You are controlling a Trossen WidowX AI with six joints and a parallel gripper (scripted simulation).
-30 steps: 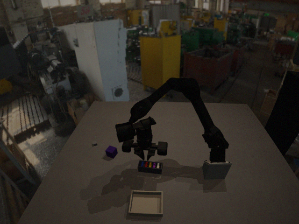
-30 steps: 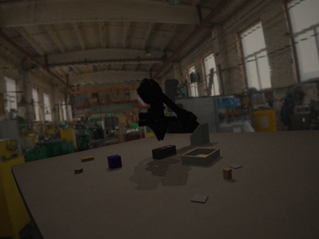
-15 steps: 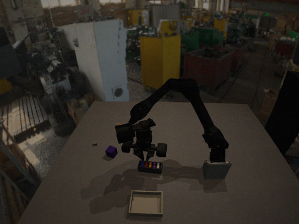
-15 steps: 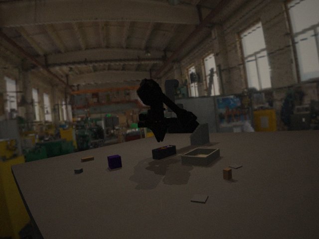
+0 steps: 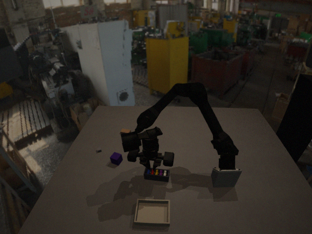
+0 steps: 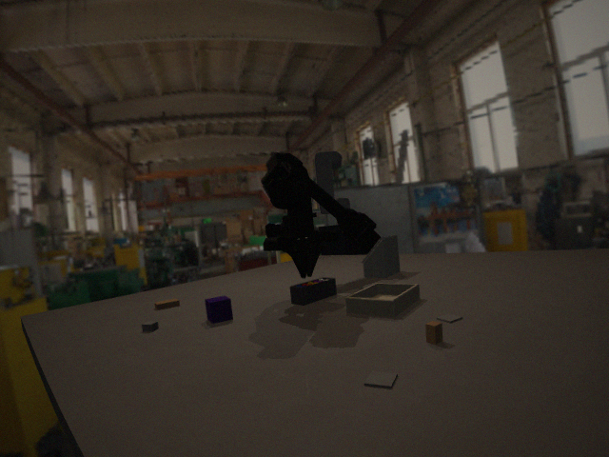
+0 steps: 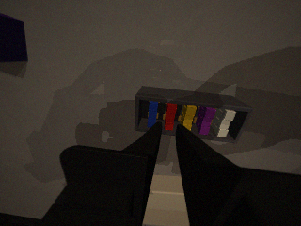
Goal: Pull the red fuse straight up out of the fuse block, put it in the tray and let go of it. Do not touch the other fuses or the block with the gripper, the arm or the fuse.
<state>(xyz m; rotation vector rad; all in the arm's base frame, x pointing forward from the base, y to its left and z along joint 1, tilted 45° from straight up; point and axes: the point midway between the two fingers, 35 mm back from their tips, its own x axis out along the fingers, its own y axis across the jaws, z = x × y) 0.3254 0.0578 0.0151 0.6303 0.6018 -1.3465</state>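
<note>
Right now my gripper tip is 30 mm above the red fuse. The rest, counted from my gripper tip: small dark piece: 330 mm ahead, 110 mm to the right, 50 mm below; then tray: 180 mm to the left, 50 mm below, 40 mm behind; then purple cube: 200 mm ahead, 60 mm to the right, 30 mm below.
</note>
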